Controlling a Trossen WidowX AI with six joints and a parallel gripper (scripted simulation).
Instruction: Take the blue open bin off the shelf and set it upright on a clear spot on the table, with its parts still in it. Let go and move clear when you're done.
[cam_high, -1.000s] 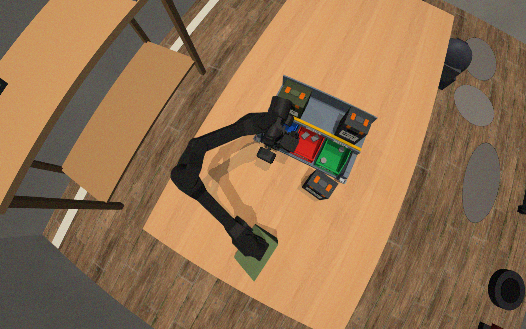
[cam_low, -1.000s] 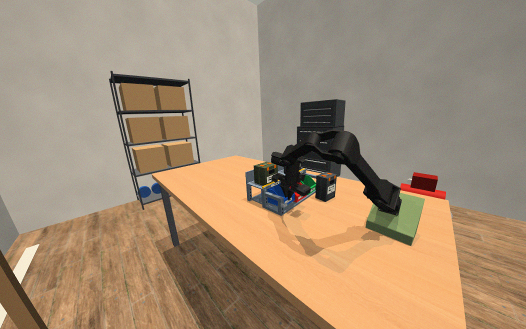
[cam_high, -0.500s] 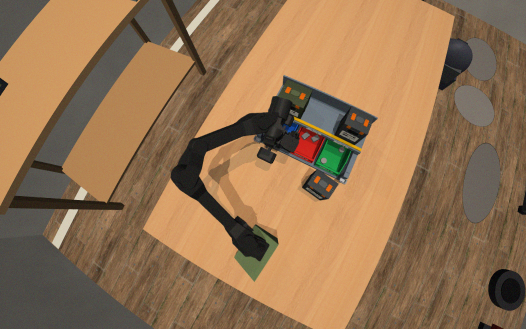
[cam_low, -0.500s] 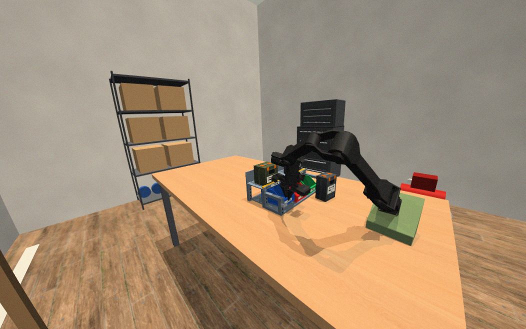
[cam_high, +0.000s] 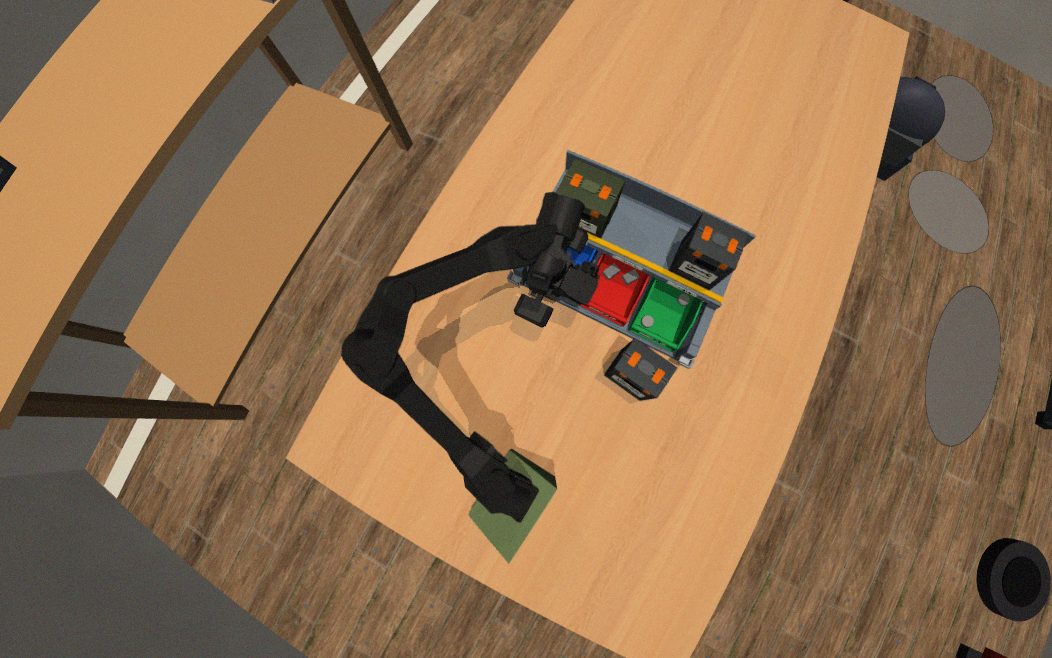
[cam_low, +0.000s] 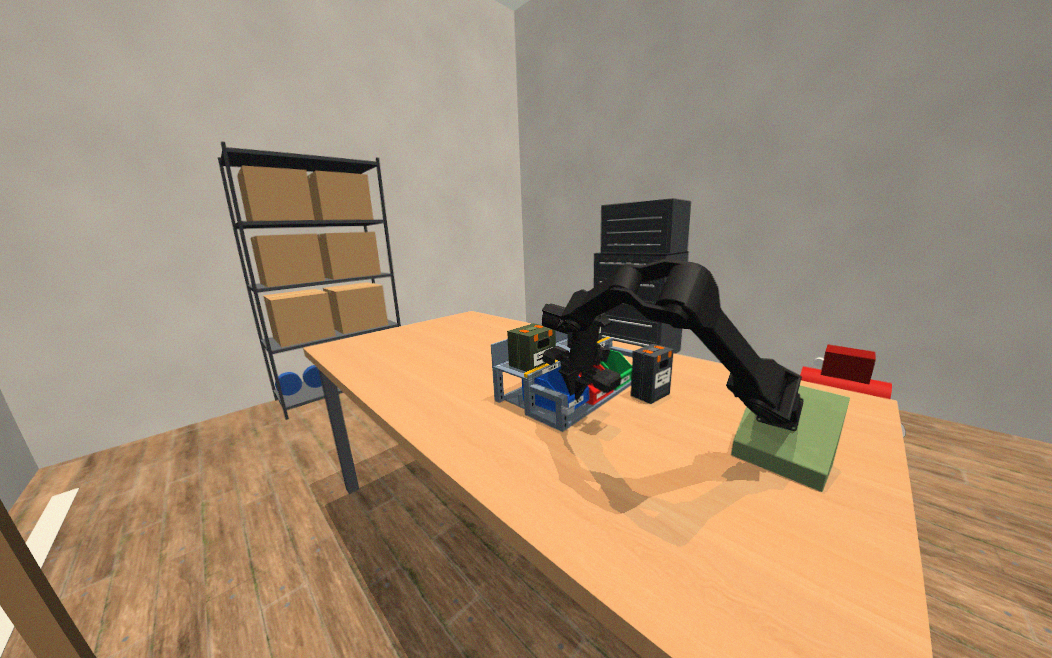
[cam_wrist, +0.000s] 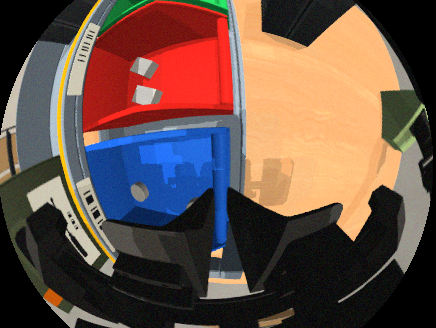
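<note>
My hand is 7 cm short of the blue open bin and 2 cm above it. Round my hand: olive case (14 cm ahead, 1 cm to the left, 7 cm above); red bin (7 cm ahead, 11 cm to the right, 4 cm below); green bin (7 cm ahead, 22 cm to the right, 4 cm below).
</note>
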